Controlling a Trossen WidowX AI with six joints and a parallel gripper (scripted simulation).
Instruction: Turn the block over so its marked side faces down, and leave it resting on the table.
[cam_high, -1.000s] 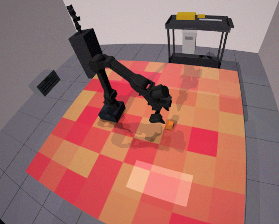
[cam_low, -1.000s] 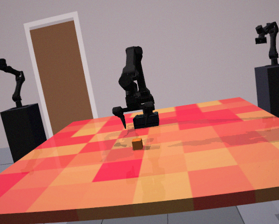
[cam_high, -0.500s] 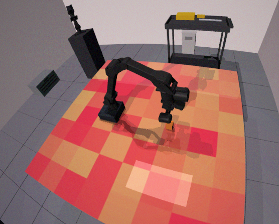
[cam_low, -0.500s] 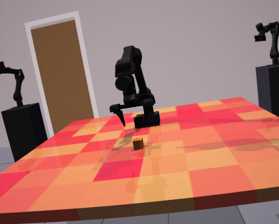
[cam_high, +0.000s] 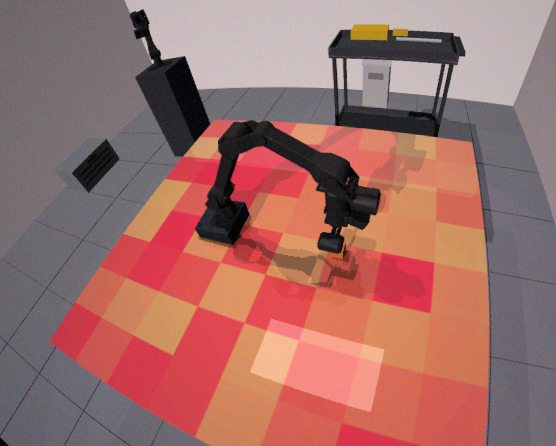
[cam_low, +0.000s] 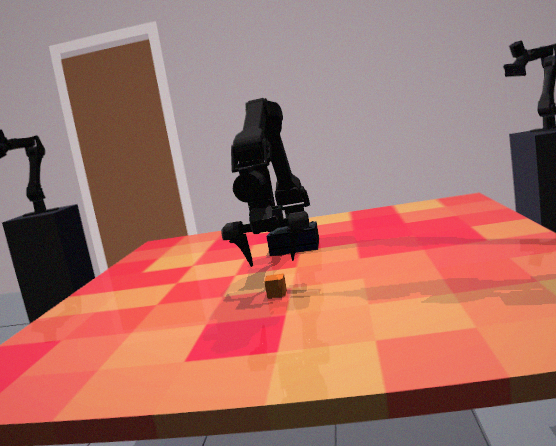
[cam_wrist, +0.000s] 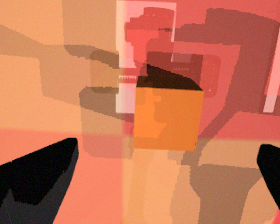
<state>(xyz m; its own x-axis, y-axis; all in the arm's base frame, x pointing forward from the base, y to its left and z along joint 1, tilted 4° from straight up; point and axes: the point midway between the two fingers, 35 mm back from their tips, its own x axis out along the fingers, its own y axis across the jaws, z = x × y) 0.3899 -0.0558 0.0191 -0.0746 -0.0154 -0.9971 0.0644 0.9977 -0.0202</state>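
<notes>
Now: the block 50 mm below my gripper tip and 10 mm behind it.
</notes>
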